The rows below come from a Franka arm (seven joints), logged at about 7 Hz.
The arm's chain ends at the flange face. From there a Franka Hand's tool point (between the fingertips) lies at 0.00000 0.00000 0.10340 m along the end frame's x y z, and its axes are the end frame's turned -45 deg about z.
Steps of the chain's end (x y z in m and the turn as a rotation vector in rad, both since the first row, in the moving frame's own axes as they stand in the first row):
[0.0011 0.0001 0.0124 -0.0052 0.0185 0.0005]
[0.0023 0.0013 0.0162 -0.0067 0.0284 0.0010]
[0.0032 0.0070 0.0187 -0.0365 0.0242 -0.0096]
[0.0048 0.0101 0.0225 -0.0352 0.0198 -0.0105]
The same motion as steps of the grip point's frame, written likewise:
[0.0017 0.0026 0.0124 -0.0168 0.0094 0.0005]
[0.0023 0.0051 0.0162 -0.0248 0.0153 0.0010]
[-0.0036 0.0117 0.0186 -0.0429 -0.0087 -0.0096]
[-0.0049 0.0146 0.0224 -0.0389 -0.0109 -0.0105]

